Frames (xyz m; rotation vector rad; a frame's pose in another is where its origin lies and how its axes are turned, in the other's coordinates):
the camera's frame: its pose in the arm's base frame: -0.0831 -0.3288 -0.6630 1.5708 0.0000 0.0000
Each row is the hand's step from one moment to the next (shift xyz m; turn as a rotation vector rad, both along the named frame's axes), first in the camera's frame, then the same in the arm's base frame.
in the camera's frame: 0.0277 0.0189 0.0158 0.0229 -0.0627 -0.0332
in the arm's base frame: 0.0277 -0.0158 0.0189 0.0229 0.0332 -0.0627
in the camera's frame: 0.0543 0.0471 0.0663 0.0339 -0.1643 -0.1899
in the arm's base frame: 0.0543 -0.0663 0.0471 0.0339 0.1899 -0.1643
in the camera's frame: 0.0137 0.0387 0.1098 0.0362 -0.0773 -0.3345
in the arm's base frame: 0.0137 -0.1098 0.0387 0.0362 0.3345 -0.0773
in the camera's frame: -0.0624 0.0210 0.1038 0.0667 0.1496 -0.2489
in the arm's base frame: -0.0624 -0.1038 0.0210 0.0667 0.2489 0.1496
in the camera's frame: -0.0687 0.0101 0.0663 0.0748 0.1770 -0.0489
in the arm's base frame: -0.0687 -0.0663 0.0101 0.0748 0.0489 0.1770
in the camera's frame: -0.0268 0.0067 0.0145 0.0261 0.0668 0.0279
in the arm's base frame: -0.0268 -0.0145 0.0067 0.0261 -0.0279 0.0668
